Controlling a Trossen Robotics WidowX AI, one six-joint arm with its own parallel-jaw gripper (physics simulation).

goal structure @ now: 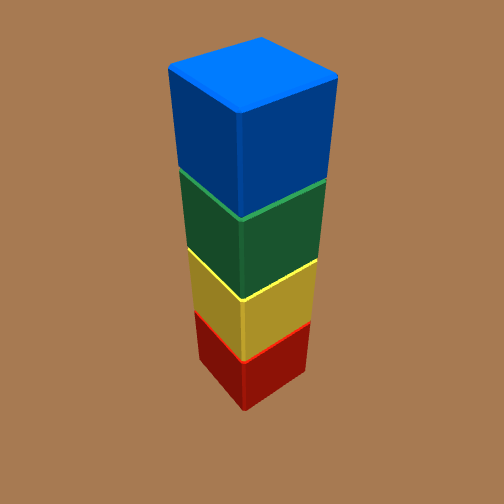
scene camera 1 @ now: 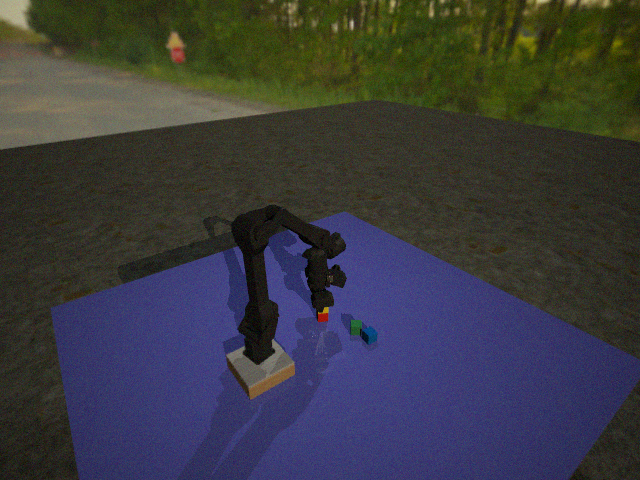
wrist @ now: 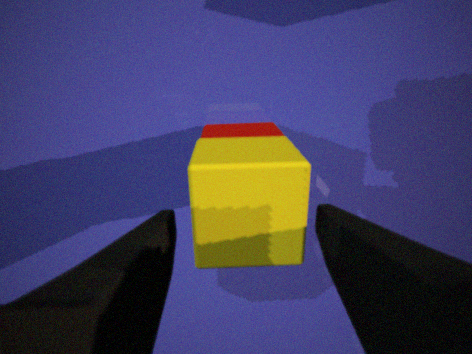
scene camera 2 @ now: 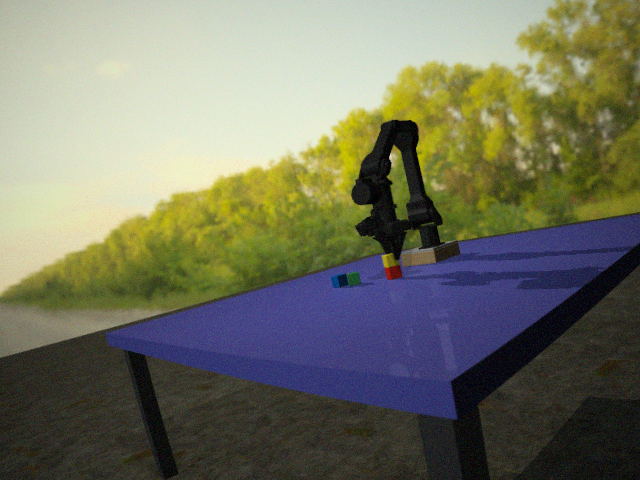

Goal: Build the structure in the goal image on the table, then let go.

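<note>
A yellow cube (scene camera 1: 324,310) (scene camera 2: 389,259) (wrist: 249,212) sits on top of a red cube (scene camera 1: 322,317) (scene camera 2: 392,272) (wrist: 242,130), which stands on the blue table. My gripper (scene camera 2: 397,255) (wrist: 246,219) is open, with one finger on each side of the yellow cube and a gap on both sides in the wrist view. In scene camera 1 the fingertips hide part of the yellow cube. A green cube (scene camera 1: 355,327) (scene camera 2: 353,279) and a blue cube (scene camera 1: 369,335) (scene camera 2: 338,280) stand close together on the table, apart from the stack.
The arm's base block (scene camera 1: 271,379) (scene camera 2: 431,254) stands on the blue table (scene camera 1: 465,387) (scene camera 2: 310,335) near the stack. The table's edges show in both scene views. Shadows of the arm lie across the table.
</note>
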